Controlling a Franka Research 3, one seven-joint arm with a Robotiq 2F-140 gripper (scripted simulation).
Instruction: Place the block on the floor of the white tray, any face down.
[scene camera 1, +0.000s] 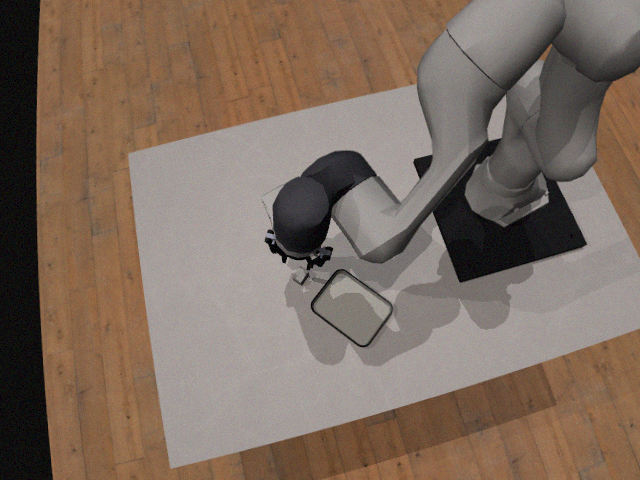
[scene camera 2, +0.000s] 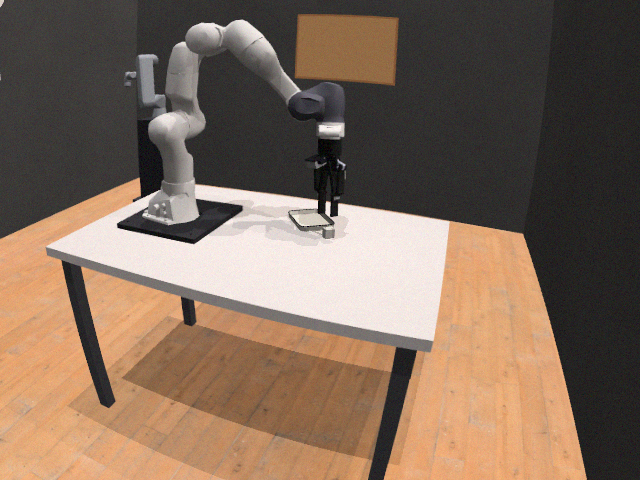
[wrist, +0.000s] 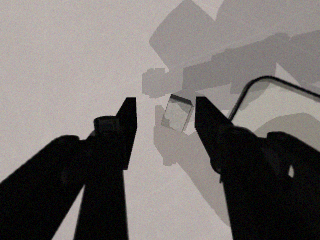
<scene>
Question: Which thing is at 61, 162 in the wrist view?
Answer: The gripper.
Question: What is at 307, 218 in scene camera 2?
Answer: A white tray.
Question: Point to a grey block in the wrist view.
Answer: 177, 111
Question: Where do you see the gripper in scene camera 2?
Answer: At 327, 214
</scene>
